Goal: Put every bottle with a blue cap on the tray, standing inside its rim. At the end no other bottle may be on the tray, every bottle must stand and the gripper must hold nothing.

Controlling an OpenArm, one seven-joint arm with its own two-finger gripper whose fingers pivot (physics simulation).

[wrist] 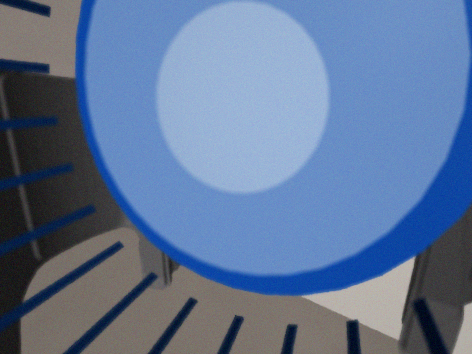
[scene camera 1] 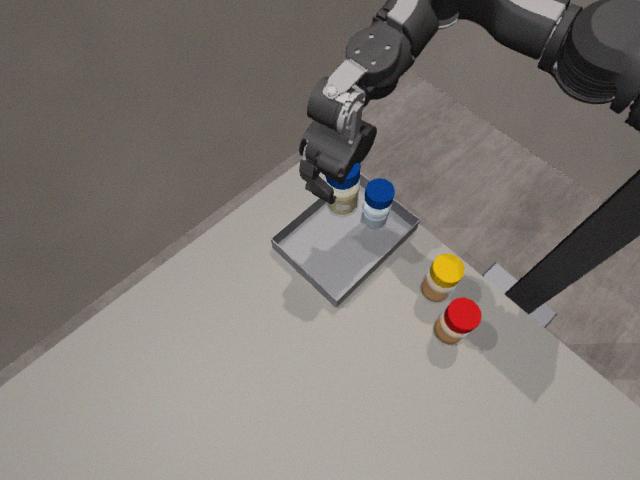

Path:
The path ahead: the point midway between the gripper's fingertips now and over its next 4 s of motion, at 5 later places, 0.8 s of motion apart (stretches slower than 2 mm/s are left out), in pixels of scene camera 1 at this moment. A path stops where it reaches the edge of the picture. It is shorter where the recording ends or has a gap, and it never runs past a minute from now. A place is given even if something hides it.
My gripper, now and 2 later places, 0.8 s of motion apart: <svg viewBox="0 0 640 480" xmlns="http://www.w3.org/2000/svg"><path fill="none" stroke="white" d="M330 181L328 222L329 177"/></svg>

